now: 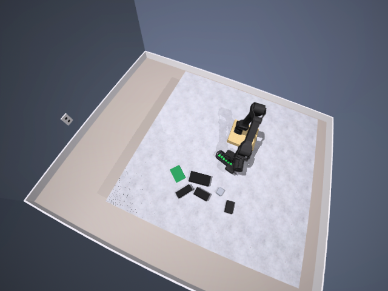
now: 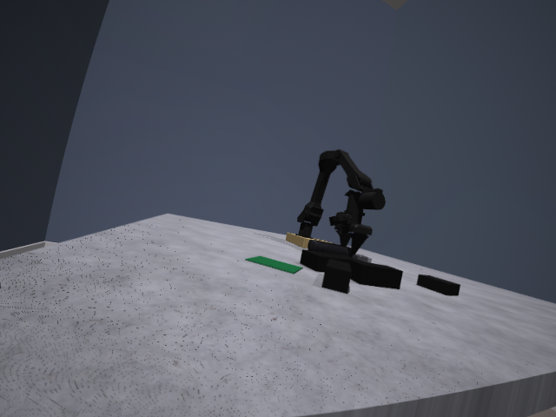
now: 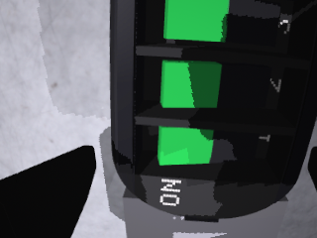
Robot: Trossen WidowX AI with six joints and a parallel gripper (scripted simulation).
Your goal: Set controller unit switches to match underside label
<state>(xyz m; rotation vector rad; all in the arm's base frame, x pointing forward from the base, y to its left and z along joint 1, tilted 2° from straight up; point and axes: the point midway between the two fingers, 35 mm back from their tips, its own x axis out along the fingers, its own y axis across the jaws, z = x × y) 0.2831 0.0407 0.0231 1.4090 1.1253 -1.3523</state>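
The light grey block lies 10 mm ahead of my gripper tip, 50 mm to the left of it and 20 mm below it. Round my gripper tip: small grey cube (210 mm ahead, 20 mm to the right, 10 mm below); flat green plate (210 mm ahead, 330 mm to the right, 30 mm below).
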